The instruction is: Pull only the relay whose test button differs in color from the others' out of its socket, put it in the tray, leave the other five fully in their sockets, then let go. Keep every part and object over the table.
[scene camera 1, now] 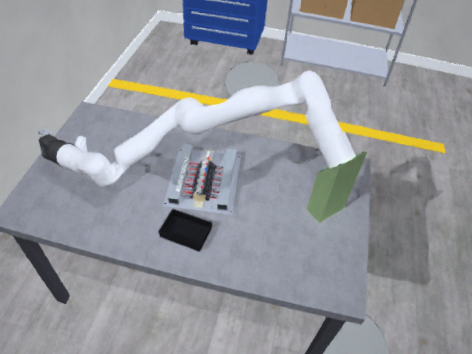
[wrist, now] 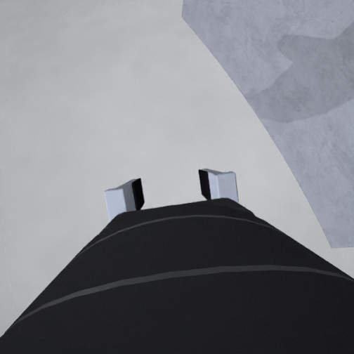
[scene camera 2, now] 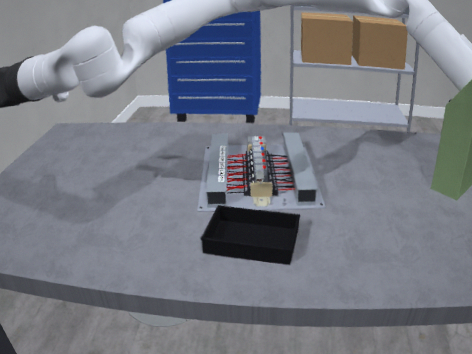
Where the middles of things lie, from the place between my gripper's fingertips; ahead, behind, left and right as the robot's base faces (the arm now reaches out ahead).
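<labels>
My gripper, as I see it, is 540 mm past the panel plate (scene camera 2: 238, 200), 170 mm to the left of it and 290 mm above it.
</labels>
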